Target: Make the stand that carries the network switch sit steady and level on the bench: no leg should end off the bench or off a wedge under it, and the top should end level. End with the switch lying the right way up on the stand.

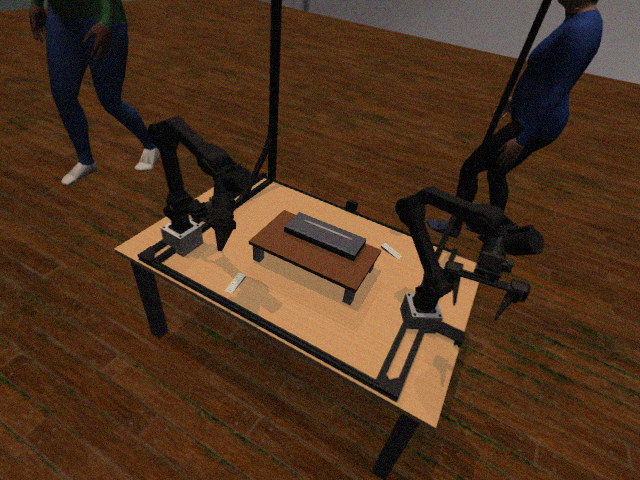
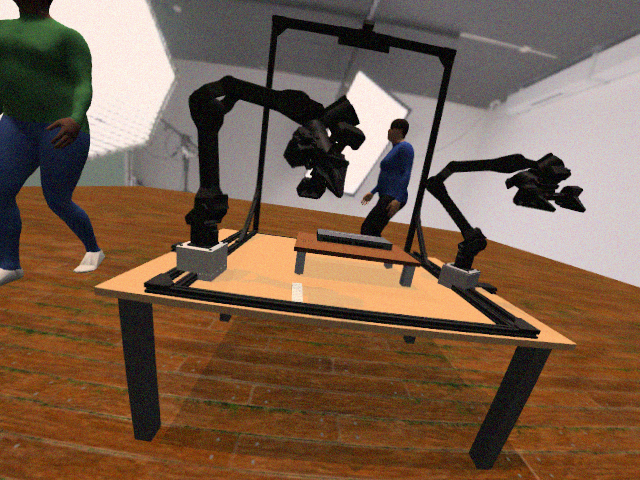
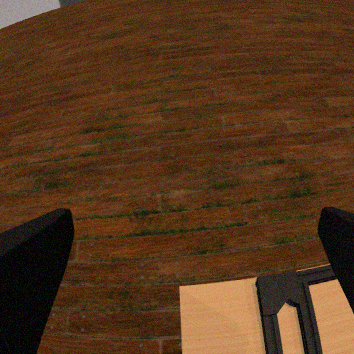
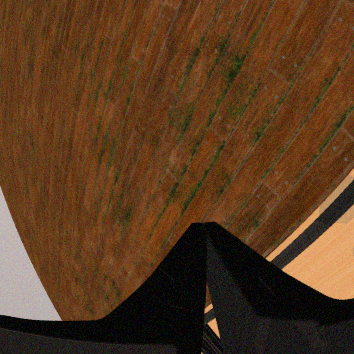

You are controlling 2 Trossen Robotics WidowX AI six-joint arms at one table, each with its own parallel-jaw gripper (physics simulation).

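Frame: origin at the left arm's base, x ahead, y left, z up, level; millimetres.
Seen in the pictures: left gripper, fingertip midpoint: (image 1: 474, 312) (image 2: 569, 211) (image 3: 201, 222); right gripper, fingertip midpoint: (image 1: 219, 251) (image 2: 340, 196) (image 4: 202, 233); left arm's base, link origin: (image 1: 424, 305) (image 2: 461, 267); right arm's base, link origin: (image 1: 181, 226) (image 2: 203, 244).
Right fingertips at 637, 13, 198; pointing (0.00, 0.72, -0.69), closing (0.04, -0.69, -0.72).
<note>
Offsets run from my right fingertips to a thing's top centre, as dx, dy, dz. "spot": to the spot under its first point. Level surfaces: height alone.
The stand (image 1: 305, 259) (image 2: 330, 248) has a brown top and dark legs and stands mid-bench; a slight tilt cannot be told, and one leg is hidden. The dark grey switch {-321, -299, -153} (image 1: 320, 238) (image 2: 354, 239) lies flat on it, a light line on its upper face. A pale flat wedge {-12, -139, -268} (image 1: 235, 283) (image 2: 296, 292) lies in front of the stand; another pale wedge {-610, -358, -268} (image 1: 391, 251) lies behind its right end. My left gripper (image 1: 476, 311) (image 2: 569, 207) (image 3: 201, 222) is open and empty beyond the bench's right edge. My right gripper (image 1: 221, 249) (image 2: 337, 191) (image 4: 202, 233) is shut and empty, left of the stand.
A black rail (image 1: 289, 335) (image 2: 330, 311) runs along the front of the bench {dz -280} (image 1: 330, 335). Black posts {spot: -98, -829, +149} (image 1: 275, 93) (image 2: 263, 155) rise at the back as part of an overhead frame. Two people, one in green (image 1: 87, 67) and one in blue (image 1: 558, 82), are beyond the bench.
</note>
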